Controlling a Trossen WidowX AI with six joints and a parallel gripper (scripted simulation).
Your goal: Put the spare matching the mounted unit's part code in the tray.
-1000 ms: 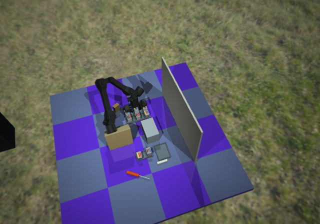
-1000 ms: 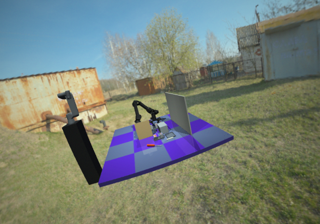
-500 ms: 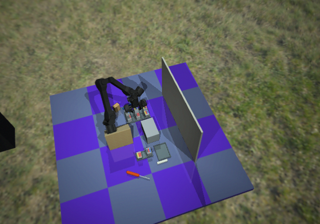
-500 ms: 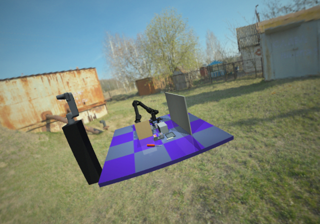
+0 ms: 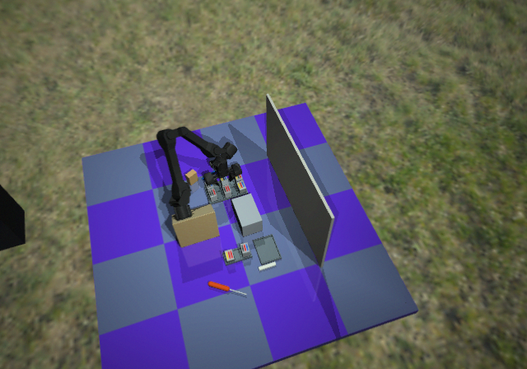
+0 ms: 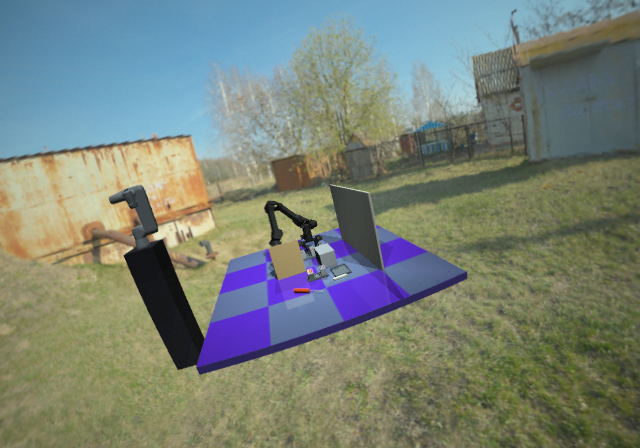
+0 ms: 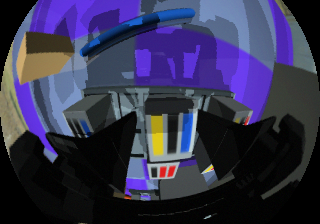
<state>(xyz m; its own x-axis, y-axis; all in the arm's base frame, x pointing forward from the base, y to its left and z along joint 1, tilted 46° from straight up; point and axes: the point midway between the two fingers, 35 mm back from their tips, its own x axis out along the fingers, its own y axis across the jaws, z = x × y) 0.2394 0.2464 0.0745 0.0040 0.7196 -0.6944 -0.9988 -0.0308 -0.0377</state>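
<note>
My gripper tip is 3 cm below the spare. From my gripper tip the other things lie so: tall dark panel (29 cm ahead, 23 cm to the right, 21 cm above); grey box (23 cm to the right, 5 cm ahead, 3 cm above); small tan cube (15 cm behind, 8 cm to the left, 2 cm above).
</note>
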